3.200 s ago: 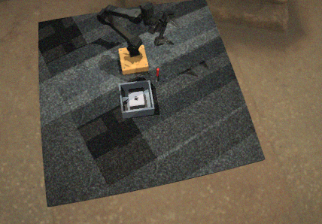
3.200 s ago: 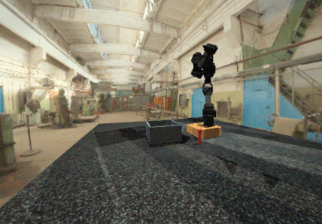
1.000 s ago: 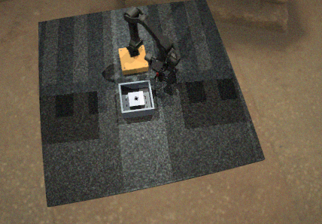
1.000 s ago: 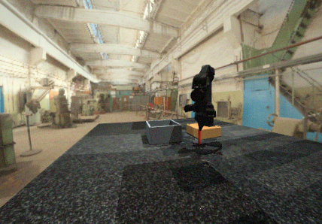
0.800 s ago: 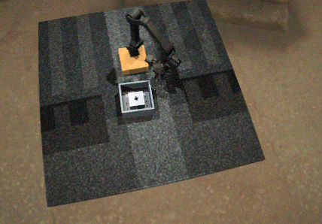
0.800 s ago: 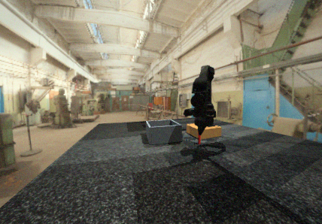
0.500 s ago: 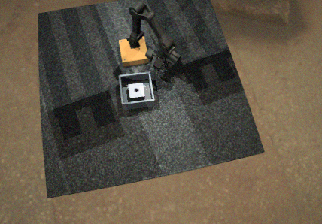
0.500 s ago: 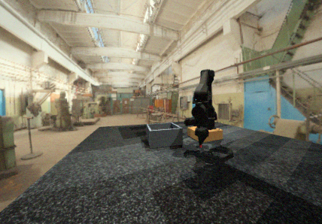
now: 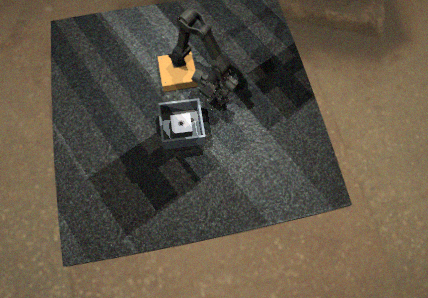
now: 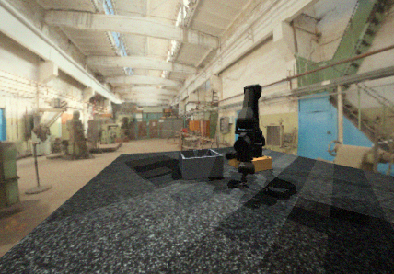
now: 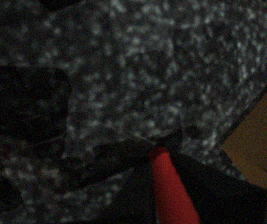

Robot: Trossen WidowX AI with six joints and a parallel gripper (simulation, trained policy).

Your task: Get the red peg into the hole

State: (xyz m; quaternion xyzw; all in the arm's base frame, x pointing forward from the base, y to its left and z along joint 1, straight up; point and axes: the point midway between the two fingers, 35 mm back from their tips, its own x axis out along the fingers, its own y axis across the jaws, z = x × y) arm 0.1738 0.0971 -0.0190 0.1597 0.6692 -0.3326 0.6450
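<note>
Now: gripper tip 17 cm to the left of the grey plate, 15 cm short of it and 4 cm below it. From my gripper tip the other things lie so: red peg (3 cm above, 1 cm to the left); then grey box (17 cm to the right, 15 cm ahead, 2 cm above).
</note>
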